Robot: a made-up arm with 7 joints.
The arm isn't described. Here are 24 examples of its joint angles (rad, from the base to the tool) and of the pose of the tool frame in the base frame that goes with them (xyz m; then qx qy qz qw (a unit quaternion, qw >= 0)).
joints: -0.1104 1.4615 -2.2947 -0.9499 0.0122 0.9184 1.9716
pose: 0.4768 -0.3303 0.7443 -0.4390 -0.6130 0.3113 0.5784
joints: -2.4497 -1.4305 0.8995 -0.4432 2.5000 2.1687 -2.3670
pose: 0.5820 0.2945 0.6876 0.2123 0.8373 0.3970 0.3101
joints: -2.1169 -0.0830 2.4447 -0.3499 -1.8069 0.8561 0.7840
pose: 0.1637 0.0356 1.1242 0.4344 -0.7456 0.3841 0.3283
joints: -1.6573 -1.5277 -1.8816 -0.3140 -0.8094 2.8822 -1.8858
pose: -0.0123 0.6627 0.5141 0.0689 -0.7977 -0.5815 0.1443
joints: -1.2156 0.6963 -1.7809 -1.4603 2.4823 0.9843 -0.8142
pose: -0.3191 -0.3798 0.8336 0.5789 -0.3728 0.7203 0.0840
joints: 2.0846 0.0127 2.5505 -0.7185 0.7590 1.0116 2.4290
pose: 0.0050 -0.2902 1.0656 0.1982 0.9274 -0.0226 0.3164
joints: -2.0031 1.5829 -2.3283 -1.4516 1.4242 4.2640 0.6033
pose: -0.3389 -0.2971 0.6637 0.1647 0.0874 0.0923 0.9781
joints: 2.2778 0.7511 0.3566 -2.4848 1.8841 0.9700 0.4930
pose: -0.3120 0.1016 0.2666 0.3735 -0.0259 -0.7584 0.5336
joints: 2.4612 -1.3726 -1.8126 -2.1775 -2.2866 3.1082 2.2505
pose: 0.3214 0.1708 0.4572 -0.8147 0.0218 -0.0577 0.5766
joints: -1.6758 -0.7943 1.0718 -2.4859 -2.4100 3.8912 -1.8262
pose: 0.2296 0.0138 0.5865 -0.3599 0.9039 -0.2294 0.0285
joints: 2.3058 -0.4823 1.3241 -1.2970 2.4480 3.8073 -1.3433
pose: -0.1627 -0.2513 0.8461 -0.2360 -0.6432 0.2736 0.6751
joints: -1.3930 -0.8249 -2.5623 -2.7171 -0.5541 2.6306 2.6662
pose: -0.2489 0.1672 0.2877 0.9269 0.1198 0.1373 0.3281
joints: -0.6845 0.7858 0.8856 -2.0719 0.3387 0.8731 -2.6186
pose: 0.4154 0.0791 0.3752 0.0468 -0.5824 -0.1242 0.8020
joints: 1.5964 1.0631 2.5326 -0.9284 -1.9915 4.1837 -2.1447
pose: -0.1047 0.3224 0.8632 -0.1167 0.2532 -0.9455 0.1683
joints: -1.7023 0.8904 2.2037 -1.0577 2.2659 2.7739 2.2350
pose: 0.2854 -0.3189 0.8765 0.2126 0.0134 0.8731 0.4384
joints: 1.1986 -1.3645 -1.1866 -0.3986 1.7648 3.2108 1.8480
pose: -0.0663 -0.6172 0.5427 0.5680 -0.2032 0.3072 0.7361
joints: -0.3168 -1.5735 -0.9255 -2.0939 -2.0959 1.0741 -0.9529
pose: -0.3034 -0.2971 0.6823 0.8600 -0.3507 -0.3203 0.1864
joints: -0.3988 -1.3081 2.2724 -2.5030 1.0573 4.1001 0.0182
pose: -0.0980 0.3061 0.3458 -0.4710 -0.5015 -0.7215 0.0784
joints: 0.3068 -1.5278 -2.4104 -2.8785 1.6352 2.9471 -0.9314
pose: 0.0006 -0.0821 0.2299 -0.0207 0.7449 -0.0340 0.6660
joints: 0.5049 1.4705 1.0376 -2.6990 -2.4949 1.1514 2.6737
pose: -0.1096 0.2422 0.2640 -0.8741 -0.2452 -0.3841 0.1682
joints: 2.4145 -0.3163 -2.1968 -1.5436 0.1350 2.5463 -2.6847
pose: 0.5101 -0.0049 0.8001 0.2039 0.8826 0.2873 0.3113
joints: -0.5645 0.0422 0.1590 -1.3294 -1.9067 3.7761 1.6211
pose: 0.3225 -0.0694 0.8448 0.6928 0.1845 0.6954 0.0498
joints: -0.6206 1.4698 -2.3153 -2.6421 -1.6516 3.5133 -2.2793
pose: -0.0697 -0.2467 0.5658 -0.5008 -0.5309 0.4533 0.5117
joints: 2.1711 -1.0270 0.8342 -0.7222 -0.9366 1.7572 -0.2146
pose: 0.0924 -0.5072 0.9309 -0.0933 -0.3784 -0.7174 0.5775
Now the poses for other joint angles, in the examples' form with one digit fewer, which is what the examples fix.
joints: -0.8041 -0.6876 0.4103 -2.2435 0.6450 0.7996 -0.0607
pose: 0.262 -0.011 0.723 -0.899 0.122 0.318 0.276
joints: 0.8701 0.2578 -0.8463 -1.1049 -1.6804 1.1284 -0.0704
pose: 0.468 0.073 0.915 0.610 -0.238 -0.035 0.755
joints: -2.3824 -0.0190 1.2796 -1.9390 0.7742 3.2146 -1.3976
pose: 0.129 -0.376 0.770 0.782 -0.201 0.361 0.466
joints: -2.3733 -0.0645 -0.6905 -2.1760 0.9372 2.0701 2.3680
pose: -0.429 0.008 0.632 0.898 0.159 -0.111 0.394
